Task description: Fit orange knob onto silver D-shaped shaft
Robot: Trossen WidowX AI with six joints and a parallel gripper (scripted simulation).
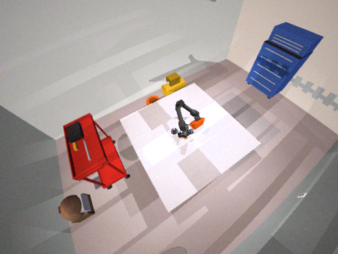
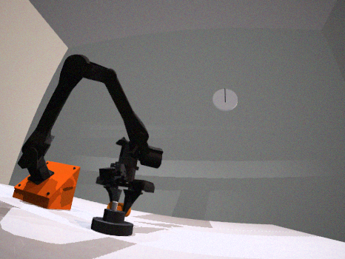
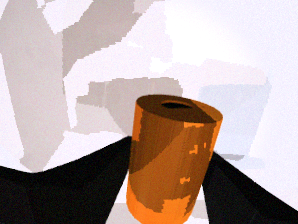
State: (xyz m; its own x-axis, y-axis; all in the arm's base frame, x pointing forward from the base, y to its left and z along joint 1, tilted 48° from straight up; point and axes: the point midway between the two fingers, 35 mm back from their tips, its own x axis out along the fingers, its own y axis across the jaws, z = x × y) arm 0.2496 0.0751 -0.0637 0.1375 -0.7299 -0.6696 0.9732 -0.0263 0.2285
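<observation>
Right now my gripper tip is 14 cm to the left of the round black pedestal, 7 cm short of it and 1 cm below it. Round my gripper tip: orange knob (1 cm to the left, 1 cm above).
</observation>
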